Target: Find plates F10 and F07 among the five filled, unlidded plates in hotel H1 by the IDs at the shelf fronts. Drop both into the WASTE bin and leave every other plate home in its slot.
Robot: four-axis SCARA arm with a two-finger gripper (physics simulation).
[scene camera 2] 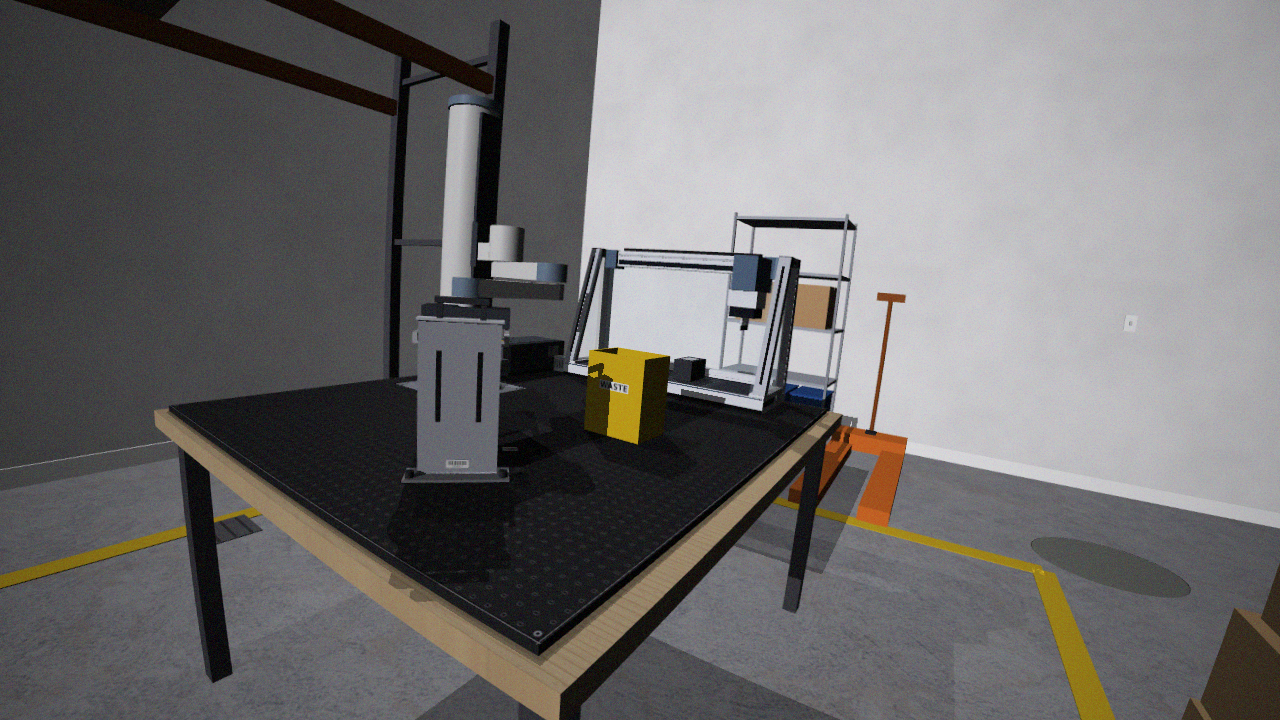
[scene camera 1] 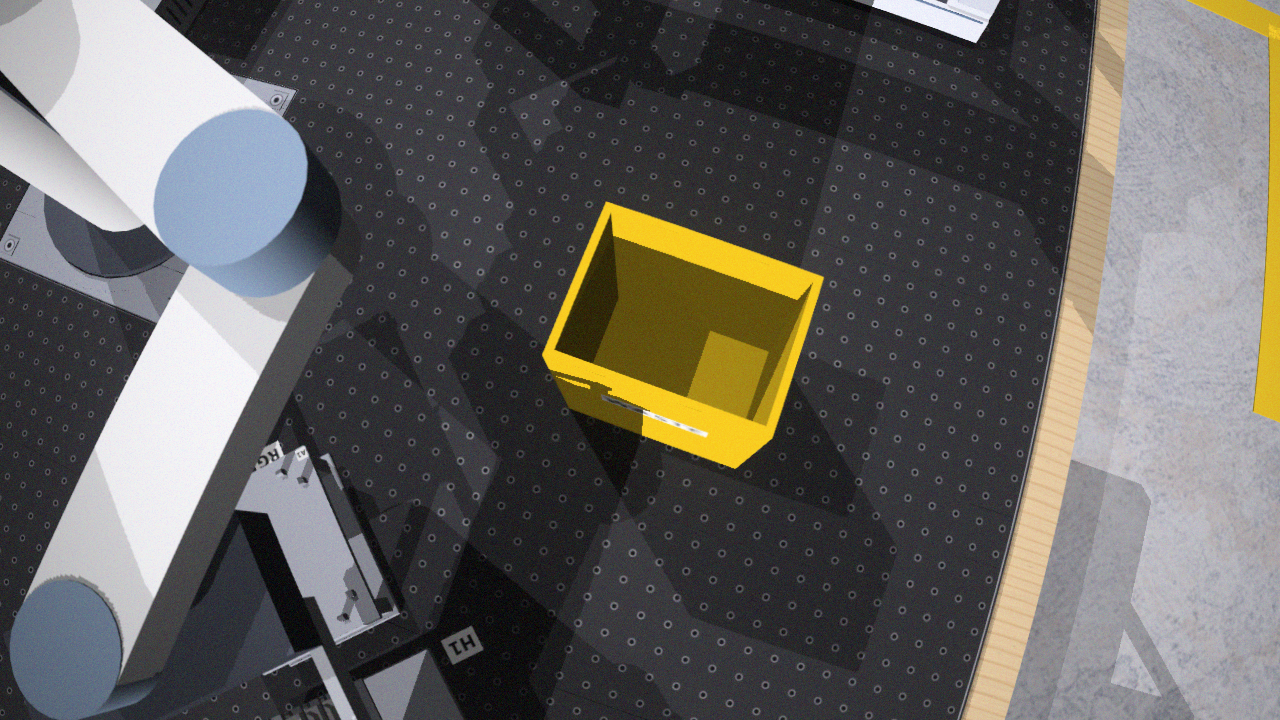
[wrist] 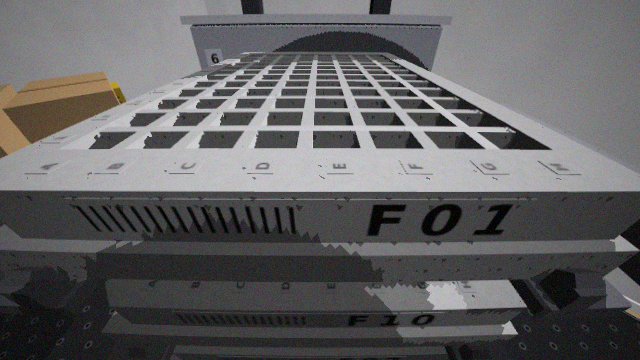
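Places are measured from the arm's base along level axes (x left, y back, z up), in metres.
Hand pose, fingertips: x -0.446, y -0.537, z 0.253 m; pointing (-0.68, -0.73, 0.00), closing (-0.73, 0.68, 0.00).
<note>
Things, the pixels of their top centre, and the offset from my fingertips.
- Plate F10, centre of its top: [wrist: 314,147] dz -0.002, dx +0.018, dy +0.016 m
- yellow WASTE bin, centre of its top: [scene camera 1: 686,314] [scene camera 2: 630,353] dz -0.040, dx +0.420, dy -0.109 m
- H1 tag, centre of its top: [scene camera 1: 462,645] dz -0.239, dx +0.128, dy -0.010 m
Hotel H1 [scene camera 2: 458,402] [wrist: 220,40] stands on the table, its back towards scene camera 2. In the wrist view, plate F01 [wrist: 320,170] fills the middle, close to the camera, in the top slot by the number 6. Plate F10 [wrist: 390,320] lies directly below it, partly in shadow, its ID readable. The top edge of a third plate shows at the bottom; F07's ID does not show. The yellow WASTE bin [scene camera 1: 716,241] [scene camera 2: 640,411] stands upright; I see no plate inside. My gripper is open and empty, close to the hotel's upper front; its fingers are hidden.
The white arm [scene camera 1: 179,402] reaches over the table's left side in scene camera 1. A grey pegged stand [scene camera 1: 313,546] and the H1 tag [scene camera 1: 461,644] lie near it. A gantry machine [scene camera 2: 680,261] stands behind the bin. Cardboard boxes [wrist: 60,102] show beyond F01's left side.
</note>
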